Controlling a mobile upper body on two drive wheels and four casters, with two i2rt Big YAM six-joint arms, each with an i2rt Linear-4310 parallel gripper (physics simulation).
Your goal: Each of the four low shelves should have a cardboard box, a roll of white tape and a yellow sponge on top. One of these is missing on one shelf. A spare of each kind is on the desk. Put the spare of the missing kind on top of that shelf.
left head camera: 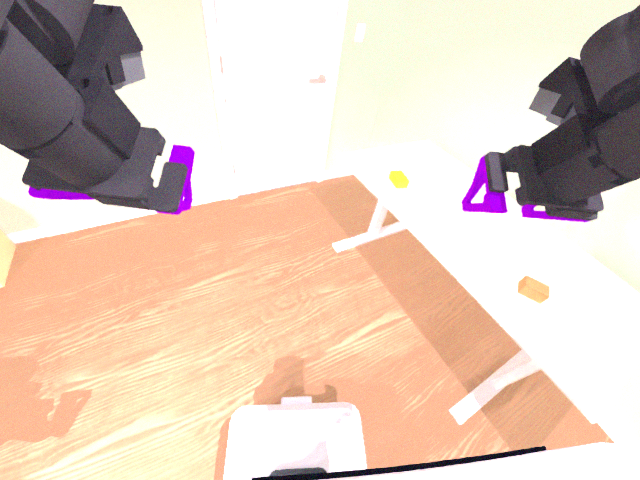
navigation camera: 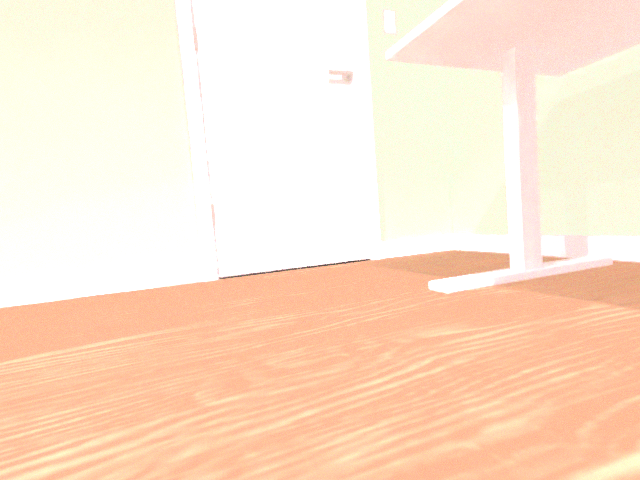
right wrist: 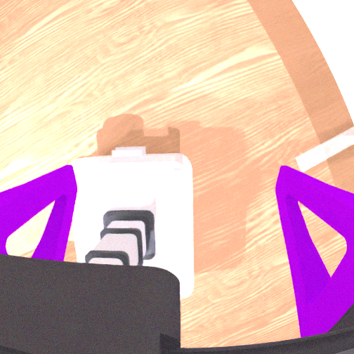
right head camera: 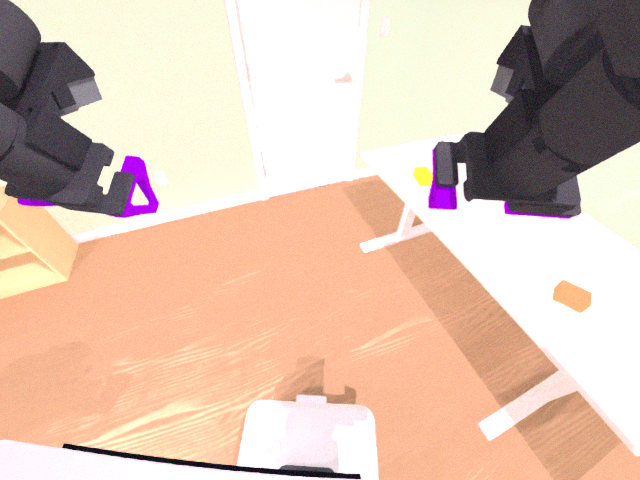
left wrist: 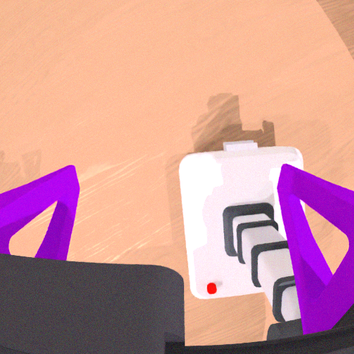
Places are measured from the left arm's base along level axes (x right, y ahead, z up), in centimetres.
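Pixels of known places: left gripper, fingertip midpoint: (left head camera: 149,199) (right head camera: 124,203); right gripper, fingertip midpoint: (left head camera: 493,209) (right head camera: 467,206).
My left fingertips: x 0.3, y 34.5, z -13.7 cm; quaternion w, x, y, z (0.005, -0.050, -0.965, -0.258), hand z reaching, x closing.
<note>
For each thing: its top centre in the pictures, then the offset to it from my left fingertips. Level surfaces: height alone.
- yellow sponge, middle of its top: (right head camera: 424,172) (left head camera: 400,175) dx +74.0, dy +89.8, dz -50.7 cm
- cardboard box, middle of its top: (right head camera: 576,292) (left head camera: 537,285) dx +110.3, dy +21.3, dz -50.2 cm
- wooden floor, its level: dz -127.2 cm
On the white desk (left head camera: 496,248) (right head camera: 511,258) (navigation camera: 491,36) at the right lie a yellow sponge (left head camera: 398,179) (right head camera: 422,176) near the far end and a cardboard box (left head camera: 533,289) (right head camera: 572,296) nearer. A white tape roll cannot be made out on the bright desk top. A low wooden shelf (right head camera: 49,232) shows partly at the left edge; its top is mostly cut off or hidden. My left gripper (left head camera: 105,202) (right head camera: 77,207) (left wrist: 178,175) is open and empty, high above the floor. My right gripper (left head camera: 522,211) (right head camera: 480,207) (right wrist: 176,176) is open and empty, in front of the desk in the head views.
White desk feet (left head camera: 369,236) (right head camera: 522,408) (navigation camera: 516,276) stand on the wooden floor (left head camera: 206,310). A white door (left head camera: 273,93) (right head camera: 305,93) (navigation camera: 289,144) is in the far wall. My white base (left head camera: 294,434) (right head camera: 310,428) (left wrist: 205,240) (right wrist: 170,240) is at the bottom of the head views.
</note>
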